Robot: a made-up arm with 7 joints.
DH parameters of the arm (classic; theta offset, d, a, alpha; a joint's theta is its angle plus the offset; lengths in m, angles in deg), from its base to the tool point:
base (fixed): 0 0 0 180
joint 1: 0 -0.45 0 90
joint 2: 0 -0.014 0 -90
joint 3: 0 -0.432 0 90
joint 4: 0 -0.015 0 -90
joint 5: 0 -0.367 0 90
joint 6: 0 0 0 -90
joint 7: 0 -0.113 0 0
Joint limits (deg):
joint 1: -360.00..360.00
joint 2: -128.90..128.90
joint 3: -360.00..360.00
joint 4: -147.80..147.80
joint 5: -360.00..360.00
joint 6: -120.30..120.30
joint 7: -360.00..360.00
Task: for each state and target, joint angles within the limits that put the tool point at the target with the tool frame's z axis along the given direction. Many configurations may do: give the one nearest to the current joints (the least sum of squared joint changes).
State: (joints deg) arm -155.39 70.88 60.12 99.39 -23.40 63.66 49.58
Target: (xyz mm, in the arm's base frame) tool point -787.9 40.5 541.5 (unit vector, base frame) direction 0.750 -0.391 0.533
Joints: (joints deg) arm -201.76 62.53 52.58 53.44 -26.88 24.58 49.58
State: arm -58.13 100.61 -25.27 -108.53 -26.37 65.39 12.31
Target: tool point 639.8 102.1 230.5 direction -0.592 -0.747 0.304
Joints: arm -39.59 128.90 -65.08 -84.27 -23.61 86.63 12.31
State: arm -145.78 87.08 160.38 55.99 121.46 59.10 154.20
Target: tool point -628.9 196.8 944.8 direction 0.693 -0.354 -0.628
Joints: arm -169.07 78.06 170.29 54.39 198.08 25.90 154.20
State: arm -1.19 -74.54 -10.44 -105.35 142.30 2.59 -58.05
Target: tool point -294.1 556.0 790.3 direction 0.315 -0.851 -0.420
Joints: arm 45.34 -25.95 27.34 -81.55 173.21 -39.61 -58.05
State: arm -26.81 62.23 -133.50 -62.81 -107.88 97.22 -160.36
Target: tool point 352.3 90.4 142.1 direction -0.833 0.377 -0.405
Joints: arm -52.20 95.94 -159.00 -111.33 -82.49 97.72 -160.36
